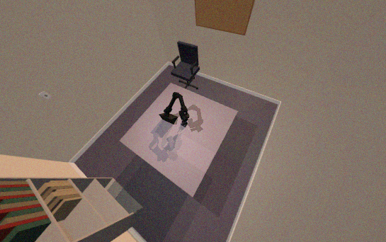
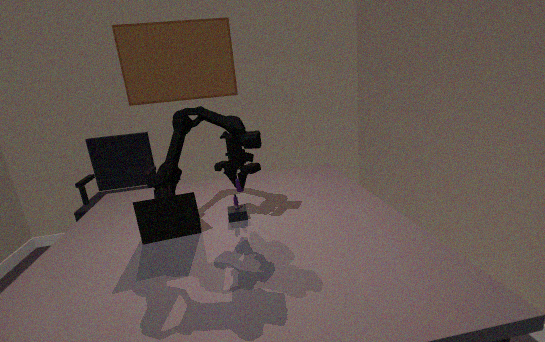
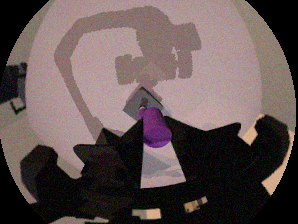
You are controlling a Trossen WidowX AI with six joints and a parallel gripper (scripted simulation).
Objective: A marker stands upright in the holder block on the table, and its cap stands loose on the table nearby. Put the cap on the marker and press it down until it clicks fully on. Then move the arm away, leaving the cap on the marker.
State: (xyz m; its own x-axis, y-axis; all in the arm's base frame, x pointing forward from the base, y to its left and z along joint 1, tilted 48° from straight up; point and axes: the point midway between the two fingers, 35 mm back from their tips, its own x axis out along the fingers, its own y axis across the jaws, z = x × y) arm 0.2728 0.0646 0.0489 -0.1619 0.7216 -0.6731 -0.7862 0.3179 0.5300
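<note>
Now: the dark holder block 11 cm below my gripper tip and 2 cm behind it. Also, from my gripper tip: purple marker cap: 1 cm above.
</note>
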